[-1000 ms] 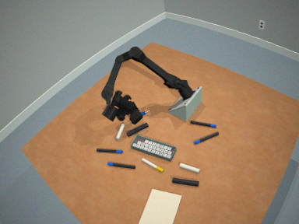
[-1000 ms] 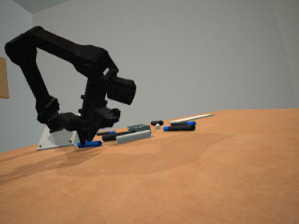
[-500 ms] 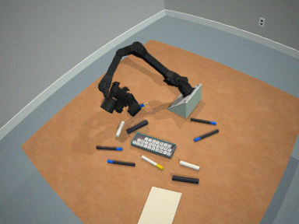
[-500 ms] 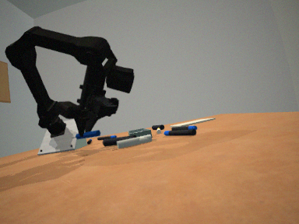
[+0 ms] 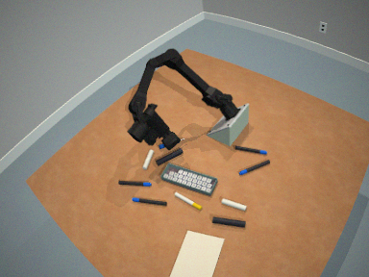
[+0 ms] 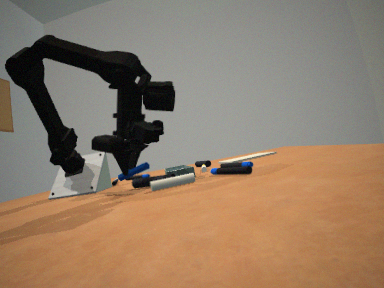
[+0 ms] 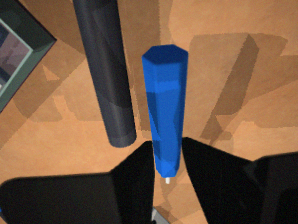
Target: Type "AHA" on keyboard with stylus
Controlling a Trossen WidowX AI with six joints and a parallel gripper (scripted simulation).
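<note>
The stylus is 1 cm behind my gripper tip and 1 cm to the left of it. The rest, counted from my gripper tip: cream sheet: 37 cm ahead, 35 cm to the left, 4 cm below.
</note>
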